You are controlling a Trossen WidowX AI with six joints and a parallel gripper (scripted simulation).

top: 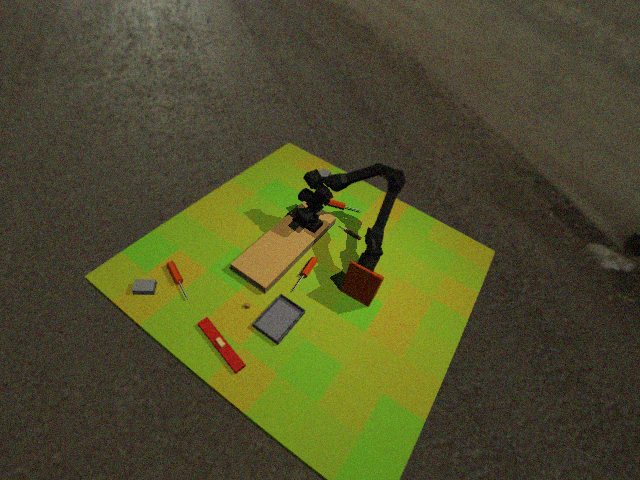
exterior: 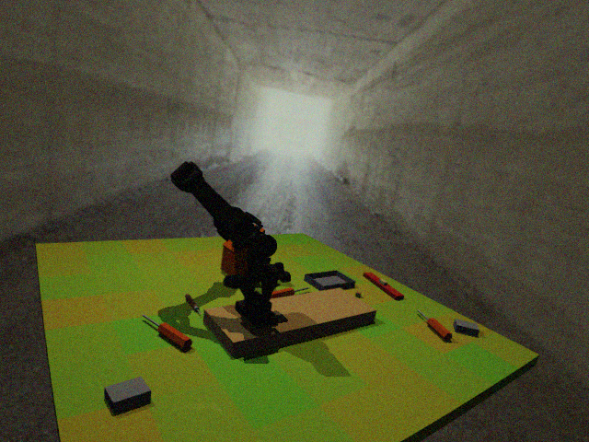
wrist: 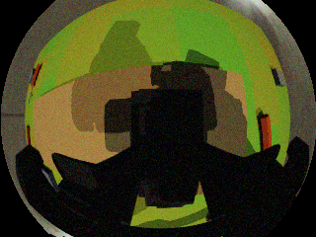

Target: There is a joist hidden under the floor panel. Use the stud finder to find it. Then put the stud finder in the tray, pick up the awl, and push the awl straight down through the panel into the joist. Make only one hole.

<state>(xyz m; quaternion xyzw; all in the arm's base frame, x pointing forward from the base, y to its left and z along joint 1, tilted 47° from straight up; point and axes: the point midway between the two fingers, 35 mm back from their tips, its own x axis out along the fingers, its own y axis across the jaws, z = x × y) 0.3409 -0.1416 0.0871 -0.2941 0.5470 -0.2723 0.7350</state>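
Now: the grey tray 17 cm behind my gripper tip, 47 cm to the left of it and 5 cm below it. From my gripper tip the other things lie so: tan cube: 4 cm behind, 49 cm to the left, 6 cm below; then stud finder: 2 cm behind, 2 cm above; then awl: 17 cm behind, 10 cm to the right, 6 cm below.
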